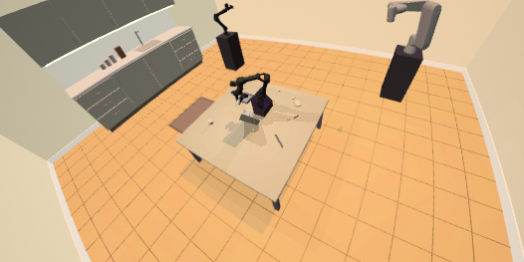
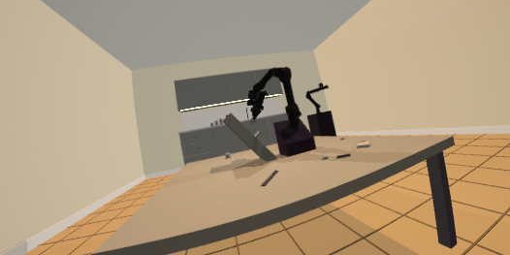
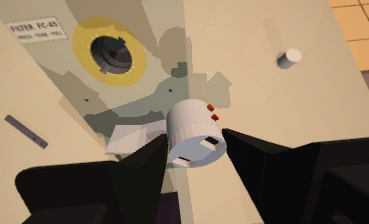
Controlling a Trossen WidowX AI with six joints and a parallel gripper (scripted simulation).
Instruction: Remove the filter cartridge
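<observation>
Right now my gripper tip is 31 cm past the tray, 21 cm to the left of it and 26 cm above it. The rest, counted from my gripper tip: white cylinder 21 cm ahead, 33 cm to the right, 25 cm below; service panel 7 cm ahead, 9 cm to the left, 11 cm below; round filter cartridge right at my gripper tip.
</observation>
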